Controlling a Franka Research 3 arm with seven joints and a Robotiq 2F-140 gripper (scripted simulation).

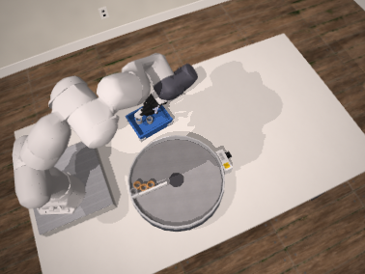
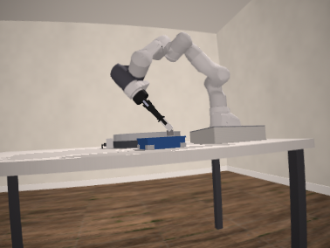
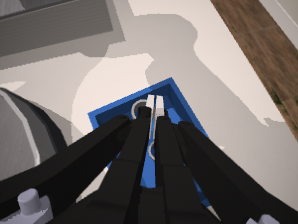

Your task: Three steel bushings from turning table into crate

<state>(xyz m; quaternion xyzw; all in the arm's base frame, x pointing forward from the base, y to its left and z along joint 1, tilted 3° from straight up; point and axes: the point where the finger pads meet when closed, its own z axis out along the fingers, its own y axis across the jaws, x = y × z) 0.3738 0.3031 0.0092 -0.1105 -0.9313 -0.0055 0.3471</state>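
The crate is 80 mm below my hand and 30 mm ahead of it. The rest, counted from my hand: round grey turning table 350 mm to the right, 90 mm ahead, 60 mm below.
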